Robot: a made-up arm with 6 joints.
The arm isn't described. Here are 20 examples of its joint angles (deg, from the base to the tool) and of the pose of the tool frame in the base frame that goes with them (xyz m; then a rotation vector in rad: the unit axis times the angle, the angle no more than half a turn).
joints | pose
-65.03 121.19 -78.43 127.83 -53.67 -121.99 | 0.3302 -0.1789 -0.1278 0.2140 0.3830 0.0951
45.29 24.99 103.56 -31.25 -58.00 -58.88 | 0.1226 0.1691 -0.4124 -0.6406 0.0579 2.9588
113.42 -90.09 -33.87 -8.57 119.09 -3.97 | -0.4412 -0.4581 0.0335 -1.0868 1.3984 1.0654
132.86 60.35 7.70 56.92 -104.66 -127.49 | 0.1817 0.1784 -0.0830 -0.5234 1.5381 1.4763
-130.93 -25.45 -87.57 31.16 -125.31 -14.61 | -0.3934 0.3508 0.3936 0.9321 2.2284 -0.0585
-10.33 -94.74 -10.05 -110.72 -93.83 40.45 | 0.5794 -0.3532 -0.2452 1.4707 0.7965 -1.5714
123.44 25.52 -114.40 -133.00 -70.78 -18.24 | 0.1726 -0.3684 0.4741 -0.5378 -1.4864 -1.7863
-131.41 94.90 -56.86 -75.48 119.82 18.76 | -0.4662 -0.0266 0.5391 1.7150 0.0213 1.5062
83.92 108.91 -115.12 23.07 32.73 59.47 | 0.0993 0.7498 0.1624 0.2961 1.2537 0.4244
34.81 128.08 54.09 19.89 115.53 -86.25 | 0.3123 0.3552 0.4431 -2.9695 -0.6529 0.5757
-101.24 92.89 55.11 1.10 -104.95 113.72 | -0.0912 0.5817 0.2514 -0.3916 -1.0048 -0.2470
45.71 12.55 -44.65 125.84 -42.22 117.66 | -0.0475 0.5105 0.1382 -0.4617 -0.0798 1.1551
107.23 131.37 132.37 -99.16 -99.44 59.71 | -0.2826 0.0548 -0.3823 -1.4608 0.0367 1.0504
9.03 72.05 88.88 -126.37 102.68 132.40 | 0.3740 -0.2344 0.4064 1.1294 -0.0673 0.3003
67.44 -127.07 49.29 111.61 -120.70 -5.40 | 0.2221 0.2765 0.0007 0.8051 0.8650 -0.4642
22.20 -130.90 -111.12 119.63 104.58 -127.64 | 0.0391 -0.4794 -0.2602 -0.3222 2.2802 0.9119
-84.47 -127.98 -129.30 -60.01 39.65 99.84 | 0.2414 0.2454 0.3923 -1.3375 -1.9097 -1.7650
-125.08 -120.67 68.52 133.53 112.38 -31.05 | 0.1581 0.0447 -0.4264 1.3555 1.2510 -2.4170
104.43 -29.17 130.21 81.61 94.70 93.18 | 0.3857 -0.3615 0.7819 1.5753 0.1565 1.7669
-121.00 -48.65 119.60 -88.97 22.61 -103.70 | -0.0415 0.2970 0.2245 -1.8143 -0.8476 1.3749
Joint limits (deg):
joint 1: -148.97..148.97
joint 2: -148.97..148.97
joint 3: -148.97..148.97
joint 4: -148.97..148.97
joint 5: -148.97..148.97
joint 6: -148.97..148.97
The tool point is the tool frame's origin. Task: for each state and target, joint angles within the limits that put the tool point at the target. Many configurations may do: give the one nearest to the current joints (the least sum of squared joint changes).
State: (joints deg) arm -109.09 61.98 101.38 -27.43 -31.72 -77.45
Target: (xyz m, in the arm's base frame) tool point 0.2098 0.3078 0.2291
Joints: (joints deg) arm -114.70 67.34 91.33 -36.71 -25.94 -85.14
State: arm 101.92 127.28 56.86 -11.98 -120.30 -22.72
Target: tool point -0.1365 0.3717 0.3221
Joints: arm 71.57 148.97 84.70 -15.81 -140.60 -62.72
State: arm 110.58 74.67 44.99 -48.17 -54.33 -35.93
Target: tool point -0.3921 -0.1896 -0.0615
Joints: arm 109.95 114.08 48.40 -73.97 -23.31 -44.64
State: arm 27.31 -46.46 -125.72 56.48 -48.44 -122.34
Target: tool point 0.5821 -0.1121 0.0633
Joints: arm 38.66 -37.42 -119.19 66.80 -60.36 -120.07
